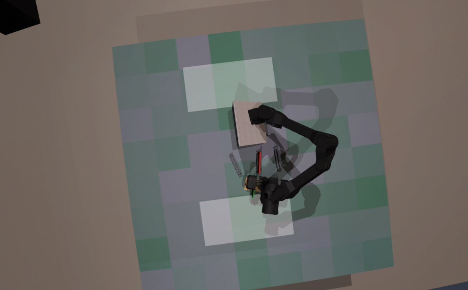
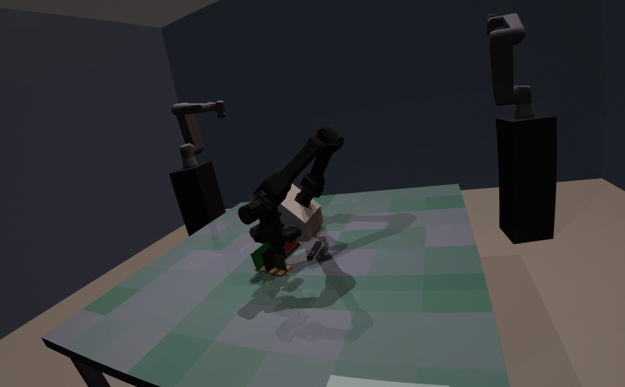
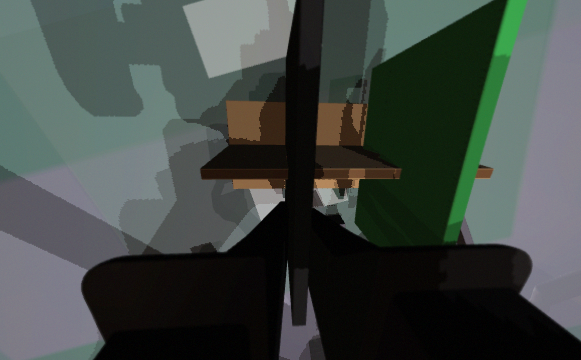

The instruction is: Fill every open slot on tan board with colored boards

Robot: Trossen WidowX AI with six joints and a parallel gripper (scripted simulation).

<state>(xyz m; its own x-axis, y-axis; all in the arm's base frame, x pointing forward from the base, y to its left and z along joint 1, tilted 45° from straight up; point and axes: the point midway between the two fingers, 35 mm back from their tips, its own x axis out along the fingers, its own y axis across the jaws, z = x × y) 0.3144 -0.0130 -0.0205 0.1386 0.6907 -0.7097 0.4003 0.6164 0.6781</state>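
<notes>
The black board lies 2 cm ahead of my gripper tip and 1 cm to the right of it. Also, from my gripper tip: red board 10 cm behind, 2 cm below; then tan board 1 cm ahead, 3 cm to the right, 2 cm below; then green board 6 cm to the right.
</notes>
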